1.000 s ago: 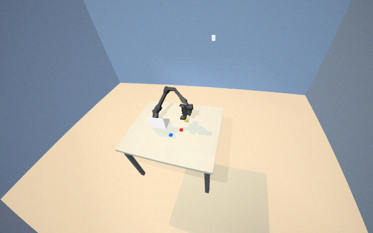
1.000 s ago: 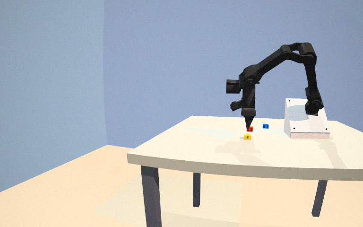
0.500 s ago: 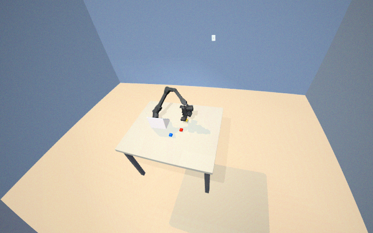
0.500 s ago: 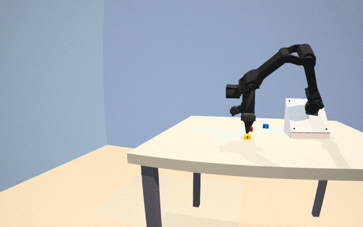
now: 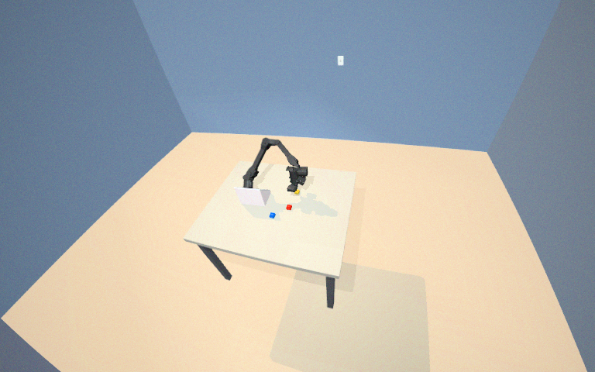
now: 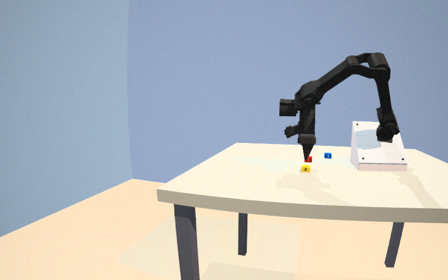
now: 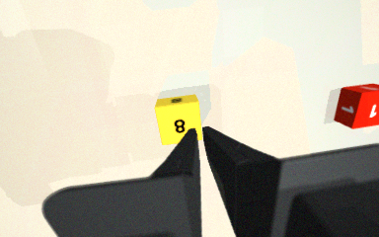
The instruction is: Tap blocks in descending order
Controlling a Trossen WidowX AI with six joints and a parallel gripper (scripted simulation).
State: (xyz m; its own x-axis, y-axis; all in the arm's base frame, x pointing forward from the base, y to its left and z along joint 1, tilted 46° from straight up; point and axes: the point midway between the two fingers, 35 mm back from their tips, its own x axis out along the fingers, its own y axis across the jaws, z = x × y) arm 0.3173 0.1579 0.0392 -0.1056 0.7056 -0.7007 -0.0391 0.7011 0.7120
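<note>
Now: the yellow block 1 cm to the left of my gripper tip and 3 cm below it. Round my gripper tip: red block (1 cm behind, 15 cm to the right, 3 cm below); then blue block (10 cm behind, 25 cm to the right, 3 cm below).
</note>
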